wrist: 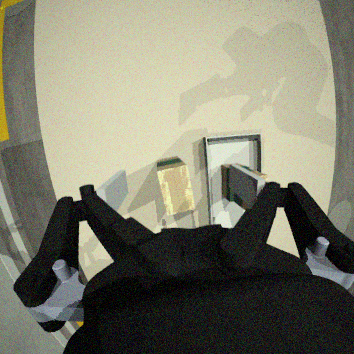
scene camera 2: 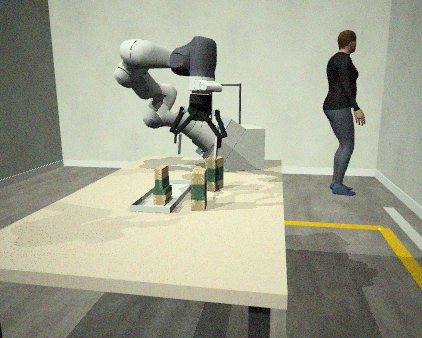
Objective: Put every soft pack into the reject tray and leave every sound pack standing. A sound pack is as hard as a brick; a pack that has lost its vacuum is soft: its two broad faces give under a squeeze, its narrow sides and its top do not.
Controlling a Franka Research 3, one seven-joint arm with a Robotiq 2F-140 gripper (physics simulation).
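Note:
My gripper (scene camera 2: 197,146) (wrist: 178,178) is open and empty, fingers pointing down above the packs. A tan pack with a green band (scene camera 2: 198,189) (wrist: 176,189) stands on the table beside the tray; in the wrist view it shows below, between the spread finger pads. Another banded pack (scene camera 2: 215,174) stands farther back; I cannot make it out in the wrist view. The reject tray (scene camera 2: 145,209) (wrist: 232,137) holds an upright tan and green pack (scene camera 2: 161,172) (wrist: 225,180), with a lower stepped part against it. The right finger pad partly hides it in the wrist view.
The pale table (scene camera 2: 150,255) (wrist: 115,75) carries the tray and packs, with its front edge toward the scene camera. A grey angled base block (scene camera 2: 250,147) stands behind the packs, with a dark post frame (scene camera 2: 240,105). A person (scene camera 2: 342,100) stands on the floor right of the table.

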